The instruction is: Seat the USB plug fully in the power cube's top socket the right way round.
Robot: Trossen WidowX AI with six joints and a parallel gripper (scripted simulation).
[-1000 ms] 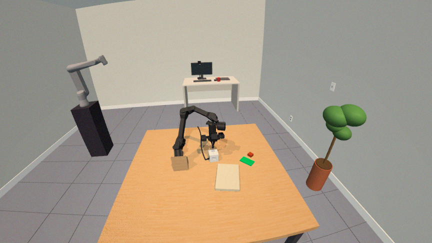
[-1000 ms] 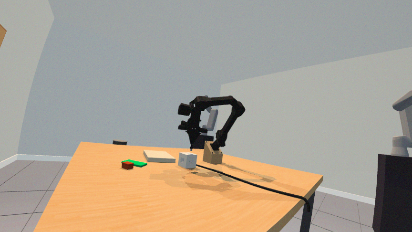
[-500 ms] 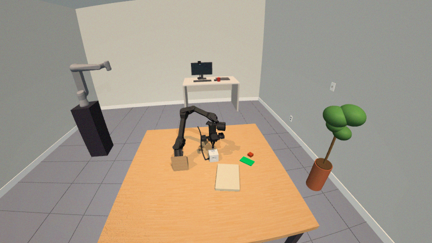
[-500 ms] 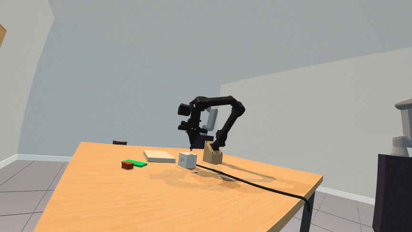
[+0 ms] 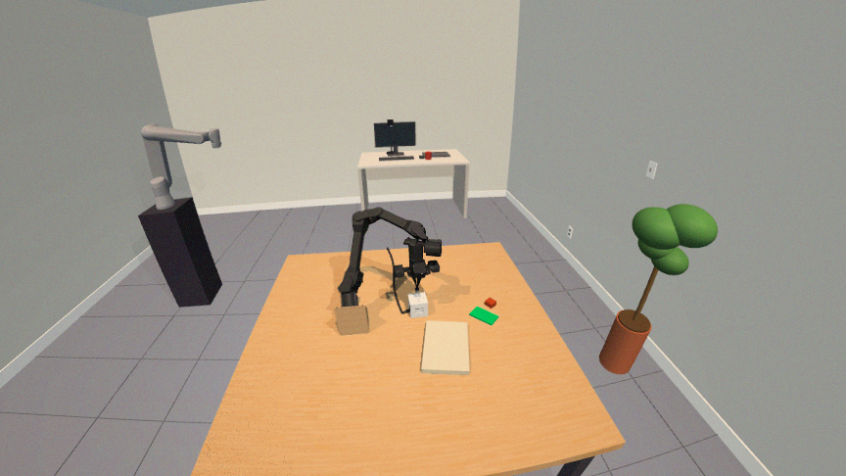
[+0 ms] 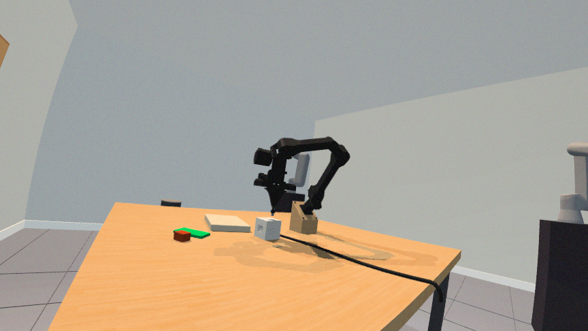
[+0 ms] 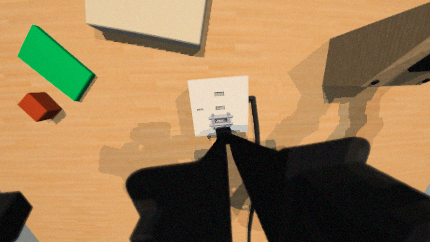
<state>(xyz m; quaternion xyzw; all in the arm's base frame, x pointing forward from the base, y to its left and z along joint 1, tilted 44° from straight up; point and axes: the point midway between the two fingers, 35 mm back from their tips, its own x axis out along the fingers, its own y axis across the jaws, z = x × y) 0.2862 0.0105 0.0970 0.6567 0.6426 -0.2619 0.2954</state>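
Now: gripper tip 2 cm above the dark USB plug. The rest, counted from my gripper tip: beige flat box 26 cm to the right, 12 cm below, 7 cm ahead; then small red block 33 cm ahead, 12 cm below, 4 cm to the right; then green flat block 27 cm ahead, 13 cm below, 11 cm to the right.
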